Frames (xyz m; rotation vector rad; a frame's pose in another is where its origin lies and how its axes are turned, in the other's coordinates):
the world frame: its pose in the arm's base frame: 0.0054 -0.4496 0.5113 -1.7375 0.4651 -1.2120
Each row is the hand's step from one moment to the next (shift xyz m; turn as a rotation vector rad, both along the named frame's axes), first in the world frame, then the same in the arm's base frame.
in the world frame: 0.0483 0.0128 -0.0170 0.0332 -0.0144 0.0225
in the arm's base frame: 0.0088 -0.0496 0.0156 0.0316 -0.0065 0.0279
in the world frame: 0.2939 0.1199 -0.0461 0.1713 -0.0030 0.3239
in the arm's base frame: 0.1121 -0.2954 0.0552 0.3588 0.0301 0.0678
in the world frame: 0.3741 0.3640 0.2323 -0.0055 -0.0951 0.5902
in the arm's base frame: 0.4387 -0.3417 -0.1311 0.4968 0.3309 0.0336
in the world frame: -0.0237 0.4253 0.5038 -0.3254 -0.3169 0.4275
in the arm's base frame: 0.5136 0.0476 -0.4114 0.1705 0.5962 0.0671
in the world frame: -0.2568 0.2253 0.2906 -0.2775 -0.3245 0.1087
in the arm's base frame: 0.1854 0.2148 -0.3473 -0.0895 0.4137 0.1225
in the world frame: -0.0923 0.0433 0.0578 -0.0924 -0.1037 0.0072
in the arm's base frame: 0.0184 0.0736 -0.0893 -0.0544 0.1218 0.0393
